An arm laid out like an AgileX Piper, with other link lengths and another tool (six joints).
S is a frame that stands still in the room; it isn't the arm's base.
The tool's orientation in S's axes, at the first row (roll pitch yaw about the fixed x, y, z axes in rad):
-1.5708 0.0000 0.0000
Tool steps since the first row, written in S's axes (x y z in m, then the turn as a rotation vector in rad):
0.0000 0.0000 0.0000 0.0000 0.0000 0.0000
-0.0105 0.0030 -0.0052 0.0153 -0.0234 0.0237
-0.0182 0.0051 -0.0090 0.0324 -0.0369 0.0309
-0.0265 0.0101 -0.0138 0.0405 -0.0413 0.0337
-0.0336 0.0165 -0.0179 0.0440 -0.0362 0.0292
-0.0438 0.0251 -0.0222 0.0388 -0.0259 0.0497
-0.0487 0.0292 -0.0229 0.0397 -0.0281 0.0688
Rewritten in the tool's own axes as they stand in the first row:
0.0000 0.0000 0.0000 0.0000 0.0000 0.0000
-0.0105 0.0052 0.0030 0.0153 -0.0237 -0.0234
-0.0182 0.0090 0.0051 0.0324 -0.0309 -0.0369
-0.0265 0.0138 0.0101 0.0405 -0.0337 -0.0413
-0.0336 0.0179 0.0165 0.0440 -0.0292 -0.0362
-0.0438 0.0222 0.0251 0.0388 -0.0497 -0.0259
-0.0487 0.0229 0.0292 0.0397 -0.0688 -0.0281

